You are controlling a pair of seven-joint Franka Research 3 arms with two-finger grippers.
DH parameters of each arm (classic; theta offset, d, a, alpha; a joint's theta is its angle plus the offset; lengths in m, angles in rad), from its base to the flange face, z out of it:
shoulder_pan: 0 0.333 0 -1.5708
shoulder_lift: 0 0 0 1.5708
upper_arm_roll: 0 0.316 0.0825 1.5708
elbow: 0 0 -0.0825 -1.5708
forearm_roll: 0 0.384 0 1.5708
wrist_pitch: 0 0 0.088 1.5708
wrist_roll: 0 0.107 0 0
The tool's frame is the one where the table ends.
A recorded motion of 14 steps. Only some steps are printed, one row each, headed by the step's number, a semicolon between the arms.
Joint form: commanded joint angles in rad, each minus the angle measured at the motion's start. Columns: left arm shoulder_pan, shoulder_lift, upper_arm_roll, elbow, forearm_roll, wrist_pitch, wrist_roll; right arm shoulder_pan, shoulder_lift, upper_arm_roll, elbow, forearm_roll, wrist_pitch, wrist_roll.
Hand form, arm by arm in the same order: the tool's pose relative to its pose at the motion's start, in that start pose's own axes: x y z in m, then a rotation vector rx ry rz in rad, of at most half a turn. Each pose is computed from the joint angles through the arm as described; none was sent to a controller.
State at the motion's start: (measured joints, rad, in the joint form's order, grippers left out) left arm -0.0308 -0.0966 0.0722 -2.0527 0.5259 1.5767 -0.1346; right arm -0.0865 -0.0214 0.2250 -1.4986 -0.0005 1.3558 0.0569
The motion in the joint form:
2: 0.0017 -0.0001 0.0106 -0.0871 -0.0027 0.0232 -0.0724; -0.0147 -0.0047 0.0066 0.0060 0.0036 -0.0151 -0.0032
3: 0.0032 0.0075 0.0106 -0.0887 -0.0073 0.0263 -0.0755; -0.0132 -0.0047 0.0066 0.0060 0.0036 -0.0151 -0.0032
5: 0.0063 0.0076 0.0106 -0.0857 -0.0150 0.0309 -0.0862; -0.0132 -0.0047 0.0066 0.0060 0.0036 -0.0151 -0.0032
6: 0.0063 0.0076 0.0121 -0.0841 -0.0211 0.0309 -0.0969; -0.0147 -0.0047 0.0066 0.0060 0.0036 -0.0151 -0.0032
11: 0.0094 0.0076 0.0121 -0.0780 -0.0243 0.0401 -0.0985; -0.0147 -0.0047 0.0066 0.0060 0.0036 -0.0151 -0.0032
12: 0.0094 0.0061 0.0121 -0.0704 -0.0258 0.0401 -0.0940; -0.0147 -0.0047 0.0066 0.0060 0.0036 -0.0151 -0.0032
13: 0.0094 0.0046 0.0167 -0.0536 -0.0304 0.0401 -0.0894; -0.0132 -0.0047 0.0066 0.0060 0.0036 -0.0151 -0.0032
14: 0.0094 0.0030 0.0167 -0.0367 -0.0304 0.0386 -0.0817; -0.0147 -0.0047 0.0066 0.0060 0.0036 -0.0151 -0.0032
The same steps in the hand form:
2: -0.0030 0.0158 0.0368 0.0006 -0.0582 -0.0383; -0.0035 0.0036 -0.0035 0.0030 -0.0048 0.0042
3: -0.0012 0.0179 0.0402 -0.0031 -0.0647 -0.0385; -0.0035 0.0028 -0.0035 0.0029 -0.0048 0.0027
5: -0.0005 0.0168 0.0394 -0.0126 -0.0608 -0.0537; -0.0035 0.0028 -0.0035 0.0029 -0.0048 0.0027
6: -0.0005 0.0165 0.0391 -0.0190 -0.0615 -0.0667; -0.0035 0.0036 -0.0035 0.0030 -0.0048 0.0042
11: 0.0010 0.0143 0.0366 -0.0257 -0.0494 -0.0742; -0.0035 0.0036 -0.0035 0.0030 -0.0048 0.0042
12: 0.0012 0.0123 0.0330 -0.0287 -0.0418 -0.0742; -0.0035 0.0036 -0.0035 0.0030 -0.0048 0.0042
13: 0.0020 0.0066 0.0269 -0.0376 -0.0292 -0.0825; -0.0035 0.0028 -0.0035 0.0029 -0.0048 0.0027
14: 0.0026 0.0022 0.0195 -0.0399 -0.0146 -0.0838; -0.0035 0.0036 -0.0035 0.0030 -0.0048 0.0042

